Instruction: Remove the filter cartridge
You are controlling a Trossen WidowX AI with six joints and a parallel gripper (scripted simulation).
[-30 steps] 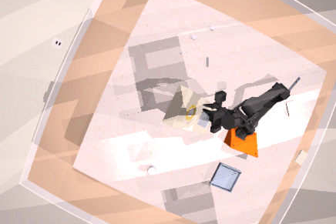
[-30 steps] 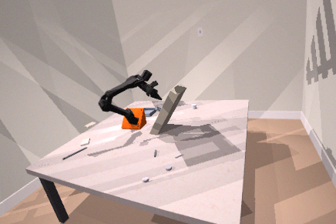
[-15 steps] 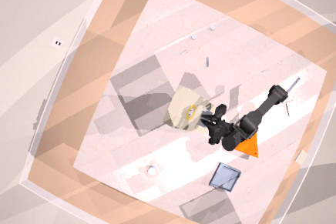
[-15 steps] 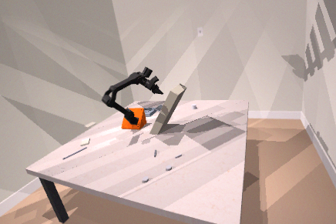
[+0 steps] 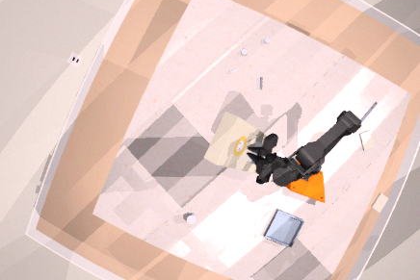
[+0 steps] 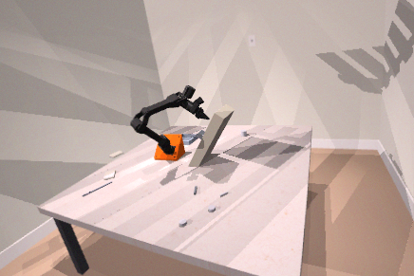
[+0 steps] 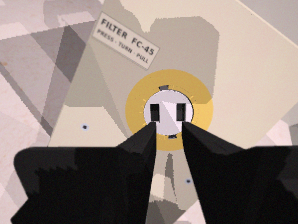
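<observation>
My gripper tip is now 40 mm short of the white round cartridge and 30 mm above it. Round my gripper tip: grey-blue tray 390 mm behind, 270 mm to the left, 260 mm below; then beige service panel 100 mm below, 10 mm behind.
</observation>
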